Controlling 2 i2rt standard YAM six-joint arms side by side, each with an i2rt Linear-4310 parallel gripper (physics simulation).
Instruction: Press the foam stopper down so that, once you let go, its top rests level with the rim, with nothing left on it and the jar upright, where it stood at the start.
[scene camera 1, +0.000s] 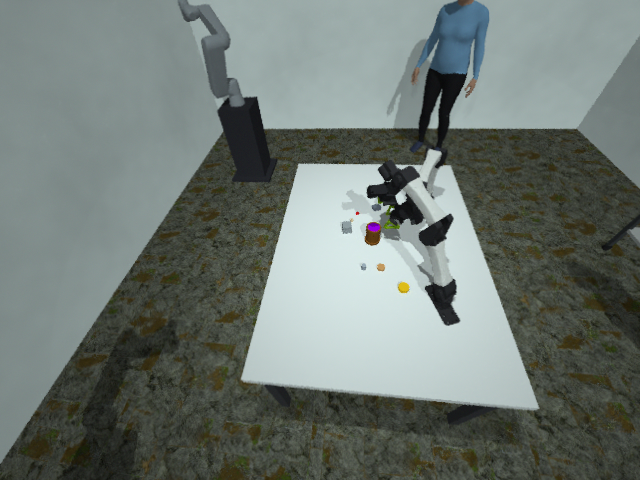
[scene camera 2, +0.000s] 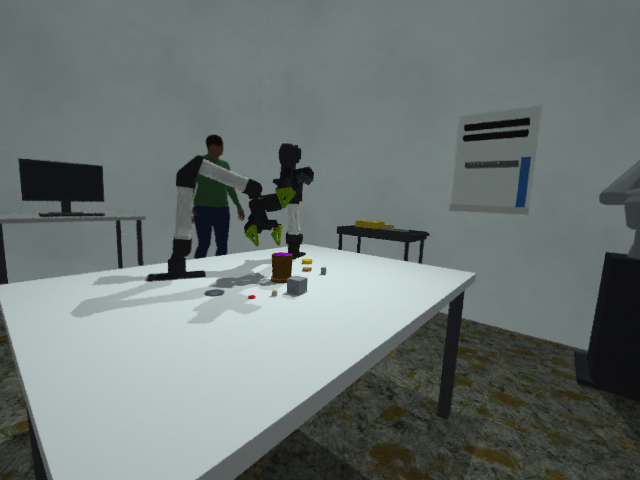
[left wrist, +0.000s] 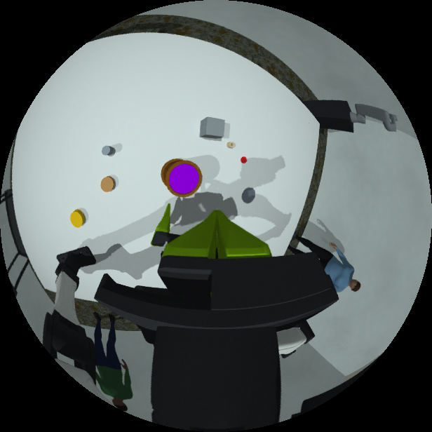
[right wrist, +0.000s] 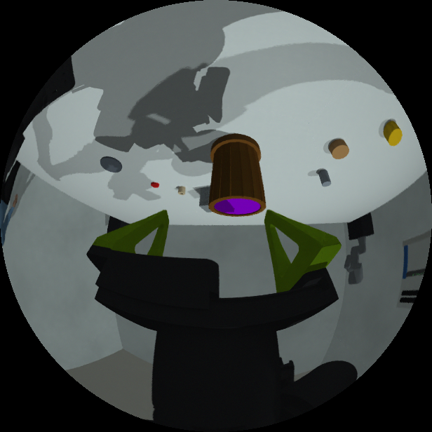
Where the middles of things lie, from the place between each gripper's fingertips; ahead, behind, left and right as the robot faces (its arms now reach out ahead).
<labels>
I see the purple foam stopper (left wrist: 183, 178) 60 mm ahead of my right hand, 40 mm below it and 20 mm to the left of it. From my right hand the other things lie so: brown ribbed jar (right wrist: 235, 157) (80 mm below, 60 mm ahead, 20 mm to the left).
I see my left gripper 1 cm short of the purple foam stopper, 1 cm to the left of it and 19 cm above it. From my left hand the other things lie so: brown ribbed jar: 1 cm ahead, 1 cm to the right, 23 cm below.
</labels>
